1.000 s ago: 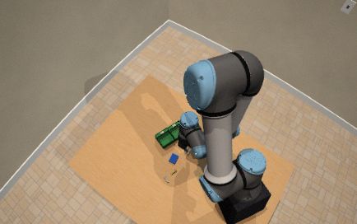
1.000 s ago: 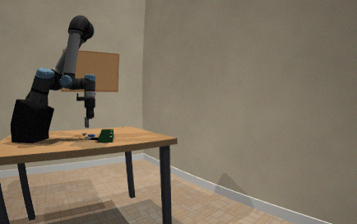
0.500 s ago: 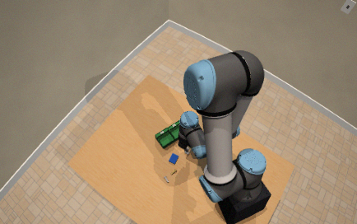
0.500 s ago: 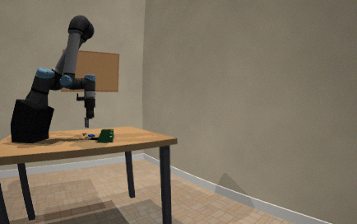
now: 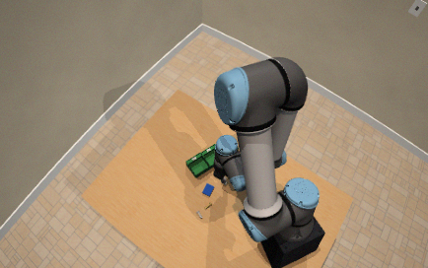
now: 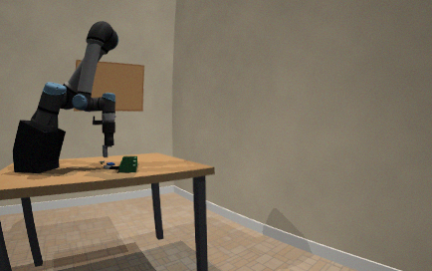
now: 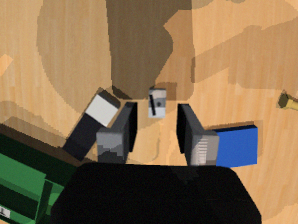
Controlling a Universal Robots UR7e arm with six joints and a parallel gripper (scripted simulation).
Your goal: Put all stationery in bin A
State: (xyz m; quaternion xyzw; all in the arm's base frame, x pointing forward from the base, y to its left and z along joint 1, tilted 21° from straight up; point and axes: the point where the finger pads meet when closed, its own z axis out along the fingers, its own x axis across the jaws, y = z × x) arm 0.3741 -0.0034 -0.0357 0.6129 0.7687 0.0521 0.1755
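Right now my hand is 130 mm short of the green bin, 50 mm to the left of it and 50 mm above it. The rest, counted from my hand: blue pad: 30 mm ahead, 80 mm to the left, 70 mm below; black block: 30 mm ahead, 50 mm to the right, 70 mm below; brass screw: 30 mm behind, 130 mm to the left, 70 mm below.
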